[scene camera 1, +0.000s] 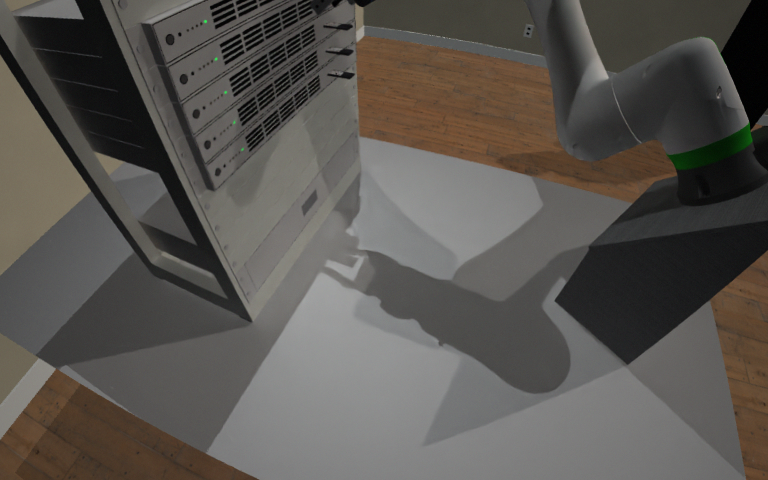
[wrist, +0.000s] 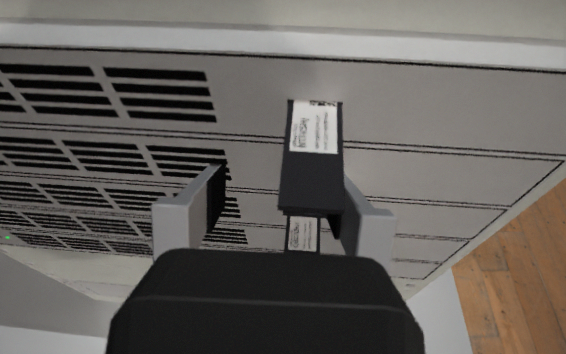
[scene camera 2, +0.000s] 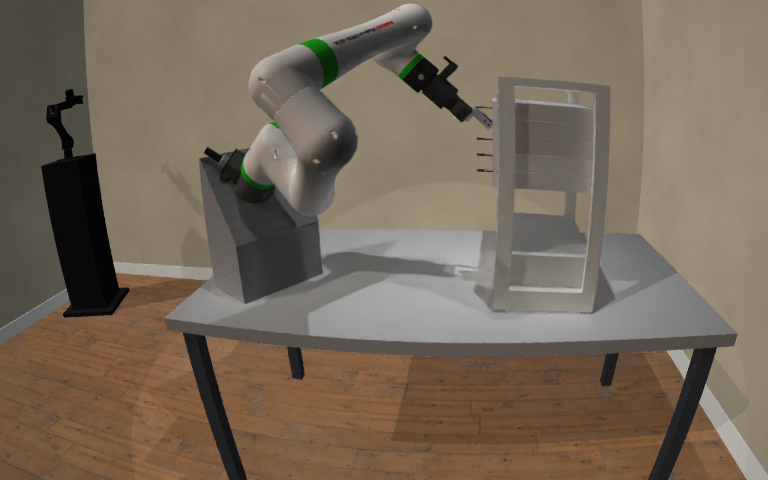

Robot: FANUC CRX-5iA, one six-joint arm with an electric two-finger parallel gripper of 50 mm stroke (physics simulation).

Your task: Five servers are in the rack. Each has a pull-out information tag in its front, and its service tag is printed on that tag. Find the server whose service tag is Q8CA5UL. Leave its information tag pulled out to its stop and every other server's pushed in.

Labels:
A rack shows in scene camera 1, in the wrist view and in scene camera 2 [538,145]. The same spot on the rack: [scene camera 1: 255,143] is [wrist: 42,243].

